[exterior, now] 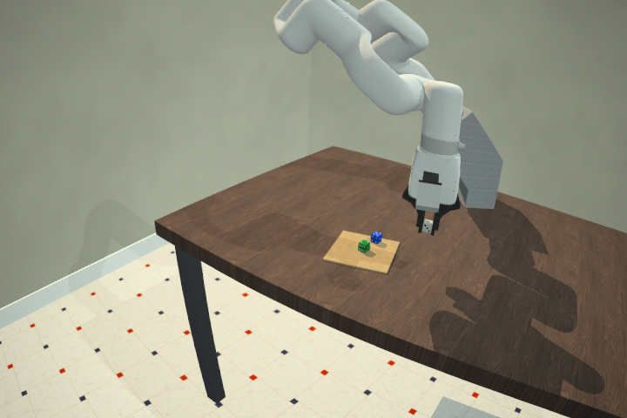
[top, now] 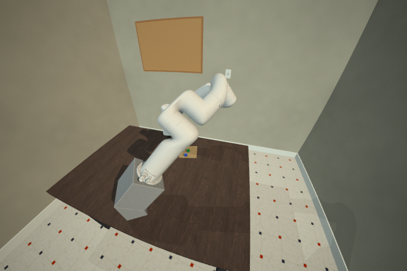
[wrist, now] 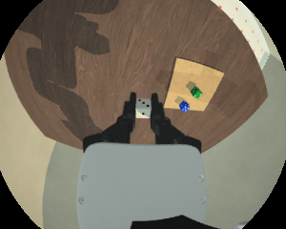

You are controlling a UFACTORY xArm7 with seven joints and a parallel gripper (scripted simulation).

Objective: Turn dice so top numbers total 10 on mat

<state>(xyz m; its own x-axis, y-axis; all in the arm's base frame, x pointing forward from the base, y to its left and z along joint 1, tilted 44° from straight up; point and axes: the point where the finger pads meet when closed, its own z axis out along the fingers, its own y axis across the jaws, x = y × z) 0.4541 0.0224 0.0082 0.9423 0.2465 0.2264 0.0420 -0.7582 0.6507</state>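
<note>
The white die lies 10 mm below my hand and 10 mm behind it. Also, from my hand: green die (130 mm to the right, 100 mm below, 20 mm behind); tan mat (130 mm to the right, 110 mm below, 20 mm behind); blue die (120 mm to the right, 100 mm below, 70 mm behind).
</note>
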